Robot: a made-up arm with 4 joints.
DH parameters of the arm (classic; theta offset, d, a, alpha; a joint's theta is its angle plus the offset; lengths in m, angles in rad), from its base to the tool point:
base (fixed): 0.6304 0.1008 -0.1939 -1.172
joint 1: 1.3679 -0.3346 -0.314 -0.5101
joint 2: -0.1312 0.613 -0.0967 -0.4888
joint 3: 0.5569 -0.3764 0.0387 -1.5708
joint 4: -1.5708 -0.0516 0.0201 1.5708
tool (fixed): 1.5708 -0.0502 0 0
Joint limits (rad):
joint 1: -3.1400..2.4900
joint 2: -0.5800..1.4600
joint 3: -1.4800..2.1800
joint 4: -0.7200..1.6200
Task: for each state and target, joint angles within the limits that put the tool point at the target. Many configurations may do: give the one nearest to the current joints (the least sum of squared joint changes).
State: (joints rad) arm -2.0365 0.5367 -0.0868 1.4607
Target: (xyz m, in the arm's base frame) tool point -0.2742 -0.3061 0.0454
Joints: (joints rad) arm -1.3471 1.1998 0.8274 1.2165
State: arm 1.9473 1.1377 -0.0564 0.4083
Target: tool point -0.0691 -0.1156 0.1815
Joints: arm 1.4551 1.3511 -0.7384 0.4246
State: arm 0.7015 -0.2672 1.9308 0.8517
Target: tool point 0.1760 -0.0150 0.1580
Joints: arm 1.3985 0.6851 1.6316 1.1352
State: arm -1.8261 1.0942 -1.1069 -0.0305
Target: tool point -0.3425 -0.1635 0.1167
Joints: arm -1.5697 0.9057 -1.1938 0.0195
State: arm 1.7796 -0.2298 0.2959 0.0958
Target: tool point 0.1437 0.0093 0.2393
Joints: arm 1.3628 -0.1554 0.2302 0.0014
